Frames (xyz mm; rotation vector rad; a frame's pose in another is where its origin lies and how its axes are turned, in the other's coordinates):
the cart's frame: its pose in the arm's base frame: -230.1 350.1 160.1 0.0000 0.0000 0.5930
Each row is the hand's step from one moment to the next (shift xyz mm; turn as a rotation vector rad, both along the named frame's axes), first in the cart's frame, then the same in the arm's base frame.
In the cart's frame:
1: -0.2 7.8 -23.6 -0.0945 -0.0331 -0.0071
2: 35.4 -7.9 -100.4 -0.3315 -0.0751 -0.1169
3: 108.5 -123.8 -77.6 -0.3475 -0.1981 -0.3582
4: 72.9 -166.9 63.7 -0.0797 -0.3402 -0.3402
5: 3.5 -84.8 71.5 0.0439 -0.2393 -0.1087
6: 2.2 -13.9 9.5 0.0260 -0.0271 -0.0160
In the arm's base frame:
1: -4.5 6.4 -23.6 -0.0599 -0.0803 -0.0071
2: 33.8 13.2 -100.4 -0.2329 -0.2475 -0.1169
3: 159.2 -42.0 -77.6 -0.1775 -0.3585 -0.3582
4: 153.7 -97.7 63.7 0.1240 -0.3267 -0.3402
5: 50.3 -68.4 71.5 0.1701 -0.1739 -0.1087
6: 9.6 -10.3 9.5 0.0367 -0.0079 -0.0160

